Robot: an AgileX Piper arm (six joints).
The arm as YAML. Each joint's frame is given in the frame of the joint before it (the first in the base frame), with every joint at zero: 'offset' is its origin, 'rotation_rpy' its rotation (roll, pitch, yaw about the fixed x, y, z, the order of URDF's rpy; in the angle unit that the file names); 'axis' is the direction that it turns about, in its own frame. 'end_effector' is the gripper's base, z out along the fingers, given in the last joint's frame.
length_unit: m
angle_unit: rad
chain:
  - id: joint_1
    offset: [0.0, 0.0, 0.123]
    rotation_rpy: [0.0, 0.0, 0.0]
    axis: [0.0, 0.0, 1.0]
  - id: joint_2
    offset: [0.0, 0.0, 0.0]
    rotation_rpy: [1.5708, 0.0, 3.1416]
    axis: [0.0, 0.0, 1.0]
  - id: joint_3
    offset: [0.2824, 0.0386, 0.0]
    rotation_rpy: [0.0, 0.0, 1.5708]
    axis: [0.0, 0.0, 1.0]
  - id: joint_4
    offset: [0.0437, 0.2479, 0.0]
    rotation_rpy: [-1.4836, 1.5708, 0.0]
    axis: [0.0, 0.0, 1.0]
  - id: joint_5
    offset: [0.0, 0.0, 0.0]
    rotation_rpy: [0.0, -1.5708, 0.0]
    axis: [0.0, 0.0, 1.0]
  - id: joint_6
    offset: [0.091, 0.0, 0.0]
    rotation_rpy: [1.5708, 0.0, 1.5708]
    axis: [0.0, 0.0, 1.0]
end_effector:
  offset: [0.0, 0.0, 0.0]
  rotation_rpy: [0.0, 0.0, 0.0]
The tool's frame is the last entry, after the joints.
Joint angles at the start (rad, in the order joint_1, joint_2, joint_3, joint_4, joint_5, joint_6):
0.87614 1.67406 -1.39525 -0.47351 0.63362 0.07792
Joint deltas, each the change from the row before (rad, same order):
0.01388 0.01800 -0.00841 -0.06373 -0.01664 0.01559
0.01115 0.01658 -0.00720 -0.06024 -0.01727 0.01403
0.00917 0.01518 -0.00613 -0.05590 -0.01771 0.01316
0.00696 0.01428 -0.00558 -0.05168 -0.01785 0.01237
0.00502 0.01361 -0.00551 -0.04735 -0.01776 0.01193
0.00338 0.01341 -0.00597 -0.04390 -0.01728 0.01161
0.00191 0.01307 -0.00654 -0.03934 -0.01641 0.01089
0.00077 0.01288 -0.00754 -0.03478 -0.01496 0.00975
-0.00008 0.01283 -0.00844 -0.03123 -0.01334 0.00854
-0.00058 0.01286 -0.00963 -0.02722 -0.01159 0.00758
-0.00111 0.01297 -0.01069 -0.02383 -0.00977 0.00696
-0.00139 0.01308 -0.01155 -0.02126 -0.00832 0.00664
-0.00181 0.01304 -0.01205 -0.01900 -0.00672 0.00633
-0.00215 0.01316 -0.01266 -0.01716 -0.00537 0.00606
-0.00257 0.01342 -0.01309 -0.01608 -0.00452 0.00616
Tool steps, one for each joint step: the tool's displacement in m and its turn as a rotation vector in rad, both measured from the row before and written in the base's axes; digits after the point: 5 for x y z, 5 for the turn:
0.00146 0.00642 -0.00177 -0.02454 -0.04467 0.02392
0.00157 0.00578 -0.00166 -0.02208 -0.04276 0.02358
0.00149 0.00530 -0.00156 -0.01897 -0.03975 0.02309
0.00162 0.00480 -0.00153 -0.01632 -0.03656 0.02197
0.00177 0.00437 -0.00147 -0.01352 -0.03316 0.02053
0.00198 0.00405 -0.00144 -0.01150 -0.03028 0.01906
0.00215 0.00370 -0.00137 -0.00927 -0.02677 0.01721
0.00230 0.00342 -0.00125 -0.00756 -0.02353 0.01525
0.00245 0.00318 -0.00118 -0.00680 -0.02105 0.01349
0.00253 0.00305 -0.00108 -0.00548 -0.01834 0.01154
0.00267 0.00287 -0.00102 -0.00445 -0.01595 0.00933
0.00275 0.00277 -0.00098 -0.00356 -0.01410 0.00761
0.00286 0.00255 -0.00099 -0.00306 -0.01241 0.00563
0.00299 0.00240 -0.00100 -0.00265 -0.01110 0.00396
0.00316 0.00225 -0.00108 -0.00234 -0.01013 0.00260

